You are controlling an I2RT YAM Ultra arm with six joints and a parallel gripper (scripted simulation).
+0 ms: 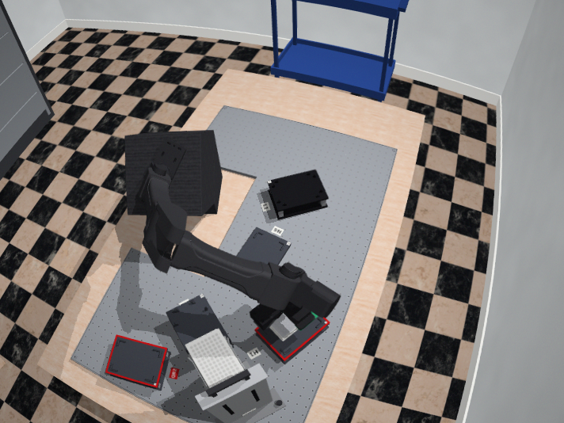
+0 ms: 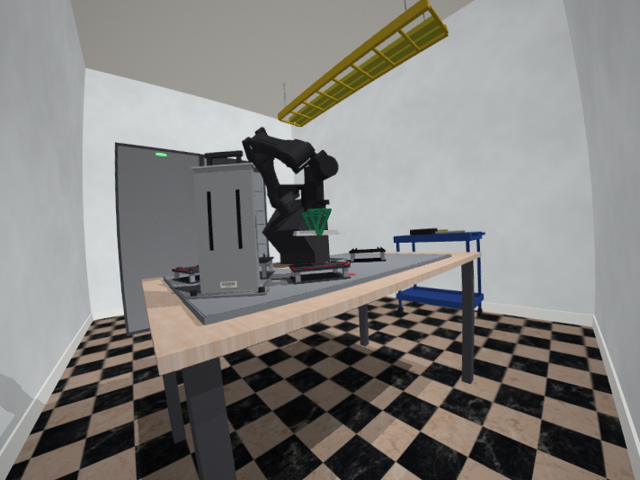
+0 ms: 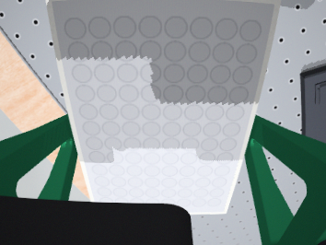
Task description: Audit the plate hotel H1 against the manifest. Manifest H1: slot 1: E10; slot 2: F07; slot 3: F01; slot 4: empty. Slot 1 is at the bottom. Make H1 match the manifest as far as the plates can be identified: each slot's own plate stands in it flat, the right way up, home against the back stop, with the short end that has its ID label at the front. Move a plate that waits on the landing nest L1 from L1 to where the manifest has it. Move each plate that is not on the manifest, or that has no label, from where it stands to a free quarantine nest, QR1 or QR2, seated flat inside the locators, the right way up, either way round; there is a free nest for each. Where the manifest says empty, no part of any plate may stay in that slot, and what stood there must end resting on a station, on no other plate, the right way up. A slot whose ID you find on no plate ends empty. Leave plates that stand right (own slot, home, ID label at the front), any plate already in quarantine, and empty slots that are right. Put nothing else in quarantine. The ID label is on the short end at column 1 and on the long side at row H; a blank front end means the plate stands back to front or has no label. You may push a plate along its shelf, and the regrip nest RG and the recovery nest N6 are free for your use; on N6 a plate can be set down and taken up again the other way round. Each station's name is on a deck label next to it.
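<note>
Right now the red-framed quarantine nest QR1 is 100 mm below my hand. From my hand the other things lie so: RG nest (230 mm behind, 110 mm to the right, 80 mm below); then grey plate hotel H1 (30 mm behind, 260 mm to the right, 10 mm above); then H1 deck label (70 mm behind, 100 mm to the right, 140 mm below).
</note>
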